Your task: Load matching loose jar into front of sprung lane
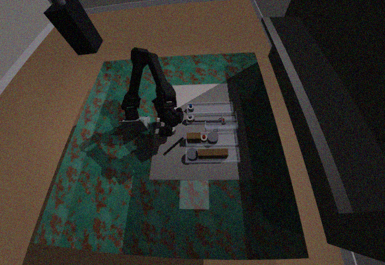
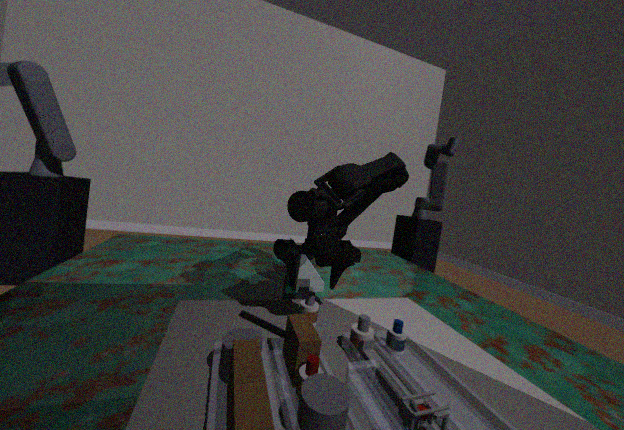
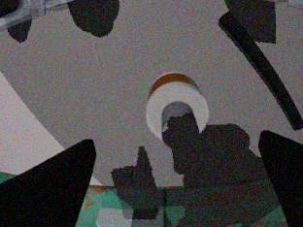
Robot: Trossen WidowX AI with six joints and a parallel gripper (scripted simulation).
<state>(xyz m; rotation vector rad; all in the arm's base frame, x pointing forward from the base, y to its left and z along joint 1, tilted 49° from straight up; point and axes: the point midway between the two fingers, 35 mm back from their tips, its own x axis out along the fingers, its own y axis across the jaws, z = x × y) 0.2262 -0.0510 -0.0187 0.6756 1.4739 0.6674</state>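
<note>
The black stick is 9 cm to the right of my gripper tip, 7 cm below it and 1 cm ahead of it. From my gripper tip the other things lie so: red mark (30 cm ahead, 3 cm to the left, 1 cm below).
</note>
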